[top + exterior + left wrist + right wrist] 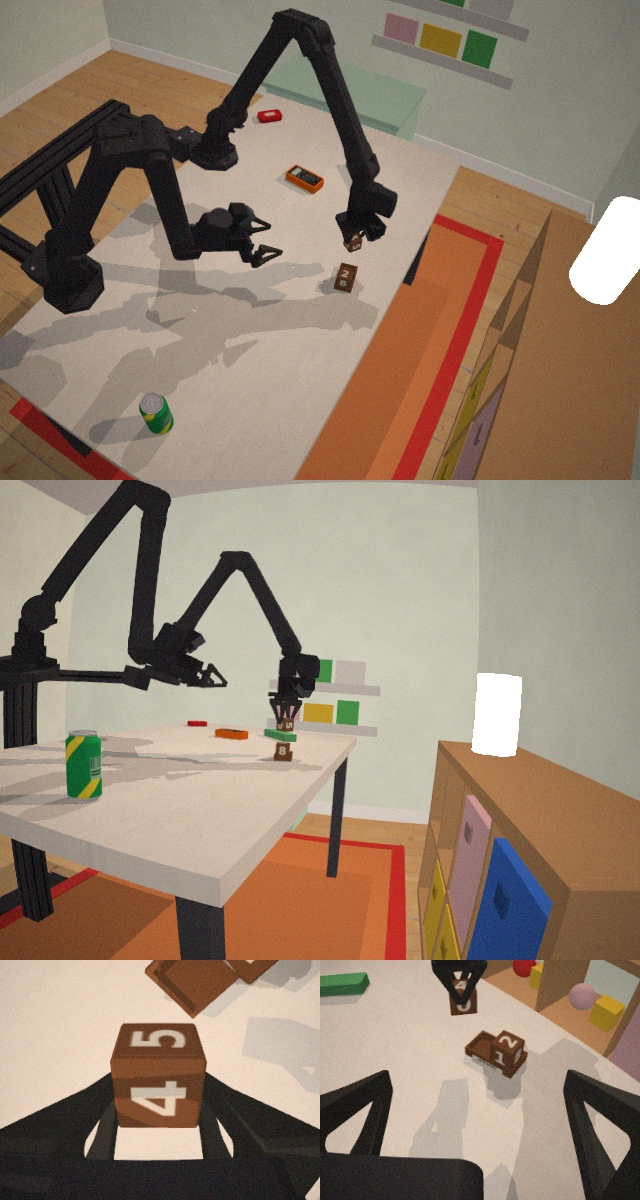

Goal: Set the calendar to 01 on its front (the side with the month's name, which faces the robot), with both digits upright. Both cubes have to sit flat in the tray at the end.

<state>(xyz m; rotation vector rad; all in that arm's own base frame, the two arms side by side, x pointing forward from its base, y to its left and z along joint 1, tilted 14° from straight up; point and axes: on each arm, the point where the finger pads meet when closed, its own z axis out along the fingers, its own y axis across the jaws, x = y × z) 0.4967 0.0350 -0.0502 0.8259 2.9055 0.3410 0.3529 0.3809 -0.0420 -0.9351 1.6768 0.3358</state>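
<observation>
Right now my left hand is 100 mm above the brown tray, 60 mm to the left of it and 20 mm short of it. From my left hand the other things lie so: red item: 630 mm behind, 540 mm to the left, 90 mm below; then brown number cube: 80 mm to the right, 80 mm below, 20 mm ahead; then orange multimeter: 300 mm behind, 260 mm to the left, 90 mm below.
</observation>
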